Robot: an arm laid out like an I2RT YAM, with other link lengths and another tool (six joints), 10 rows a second.
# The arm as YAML. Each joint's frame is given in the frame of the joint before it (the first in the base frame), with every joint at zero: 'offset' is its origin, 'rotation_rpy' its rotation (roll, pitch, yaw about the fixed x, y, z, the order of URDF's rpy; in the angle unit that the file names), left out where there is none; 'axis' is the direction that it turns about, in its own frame. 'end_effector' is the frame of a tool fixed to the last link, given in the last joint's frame.
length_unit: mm
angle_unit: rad
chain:
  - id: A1
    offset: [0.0, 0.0, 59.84]
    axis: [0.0, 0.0, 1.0]
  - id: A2
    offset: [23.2, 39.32, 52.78]
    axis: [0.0, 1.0, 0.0]
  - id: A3
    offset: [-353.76, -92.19, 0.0]
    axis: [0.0, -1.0, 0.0]
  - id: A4
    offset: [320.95, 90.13, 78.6]
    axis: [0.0, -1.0, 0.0]
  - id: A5
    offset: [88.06, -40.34, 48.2]
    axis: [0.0, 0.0, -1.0]
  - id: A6
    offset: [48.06, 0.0, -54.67]
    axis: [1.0, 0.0, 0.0]
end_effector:
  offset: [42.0, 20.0, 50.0]
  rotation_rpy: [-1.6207, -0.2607, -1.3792]
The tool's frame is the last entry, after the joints.
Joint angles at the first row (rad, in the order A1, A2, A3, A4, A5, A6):
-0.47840, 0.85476, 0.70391, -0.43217, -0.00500, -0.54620
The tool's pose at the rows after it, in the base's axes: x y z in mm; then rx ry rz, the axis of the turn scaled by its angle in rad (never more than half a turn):
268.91, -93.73, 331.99, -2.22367, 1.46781, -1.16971
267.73, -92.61, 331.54, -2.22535, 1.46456, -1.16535
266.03, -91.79, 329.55, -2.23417, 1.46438, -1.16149
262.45, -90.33, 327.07, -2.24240, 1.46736, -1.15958
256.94, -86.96, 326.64, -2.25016, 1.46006, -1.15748
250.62, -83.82, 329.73, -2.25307, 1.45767, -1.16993
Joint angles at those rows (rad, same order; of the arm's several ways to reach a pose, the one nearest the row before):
-0.47845, 0.85233, 0.70275, -0.43647, -0.00656, -0.54715
-0.47785, 0.84795, 0.70107, -0.44139, -0.00945, -0.54782
-0.47816, 0.84254, 0.69652, -0.44690, -0.00774, -0.55367
-0.47859, 0.82947, 0.68823, -0.45574, -0.00330, -0.55887
-0.47861, 0.80820, 0.68264, -0.47307, -0.00601, -0.56565
-0.47786, 0.78231, 0.68320, -0.49249, -0.00079, -0.57041

